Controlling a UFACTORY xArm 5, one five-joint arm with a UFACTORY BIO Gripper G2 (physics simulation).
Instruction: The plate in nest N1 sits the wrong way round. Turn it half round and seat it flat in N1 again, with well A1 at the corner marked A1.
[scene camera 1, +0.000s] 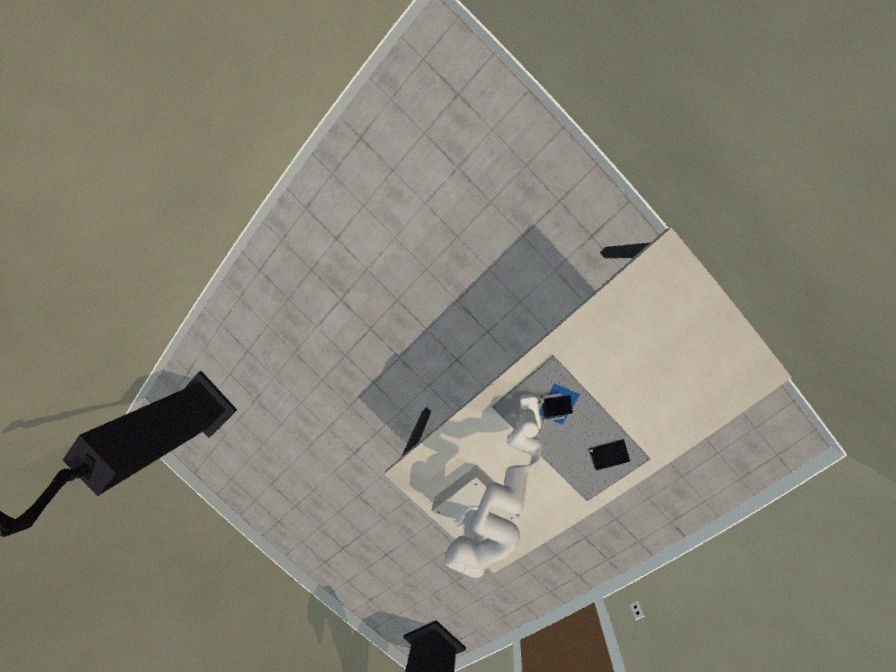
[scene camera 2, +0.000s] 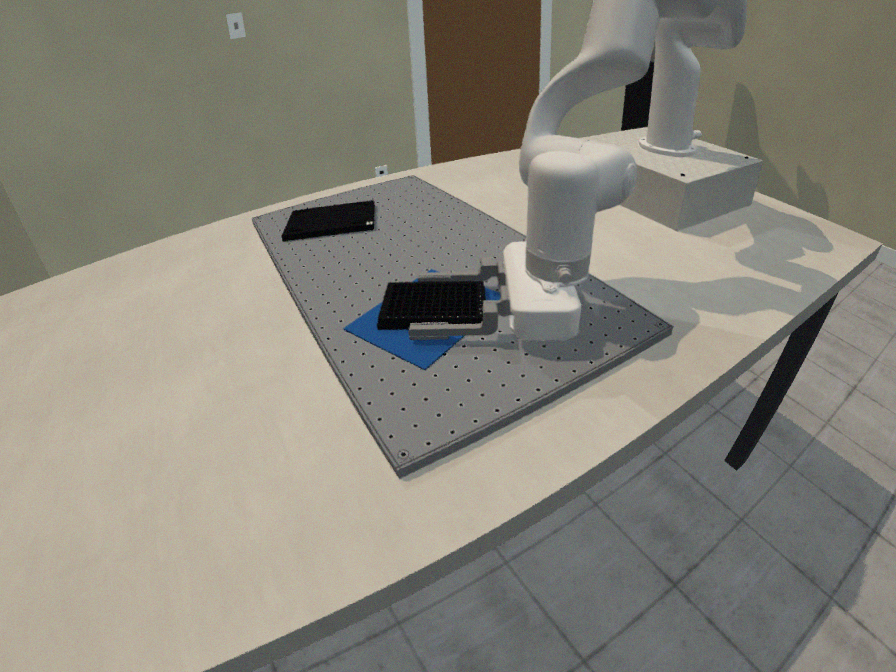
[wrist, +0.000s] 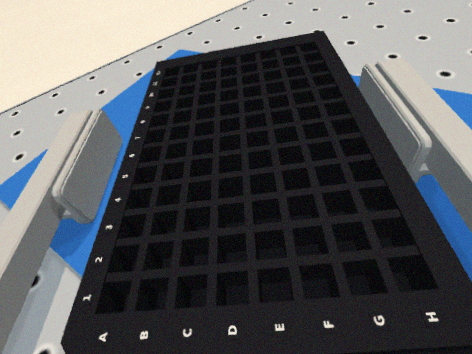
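A black well plate (scene camera 1: 557, 406) (scene camera 2: 432, 303) (wrist: 231, 187) lies flat on the blue square (scene camera 1: 571, 394) (scene camera 2: 425, 355) (wrist: 125, 107). In the wrist view its row 1 is nearest, with well A1 (wrist: 114, 296) at the near left and the letters A to H along the near edge. My gripper (scene camera 1: 558, 405) (scene camera 2: 421, 304) (wrist: 243, 143) is open, its fingers on either side of the plate's long sides, with blue showing in the gap beside each pad. A black rectangular holder (scene camera 1: 609, 454) (scene camera 2: 330, 219) with small white marks at one corner sits farther back; I cannot read its label.
A grey perforated board (scene camera 1: 571, 442) (scene camera 2: 470, 405) (wrist: 30, 125) bears both black items. The arm's box-shaped base (scene camera 2: 654, 189) stands on the cream table (scene camera 1: 673, 325) (scene camera 2: 180, 448) (wrist: 45, 55), behind and to the right of the board in scene camera 2.
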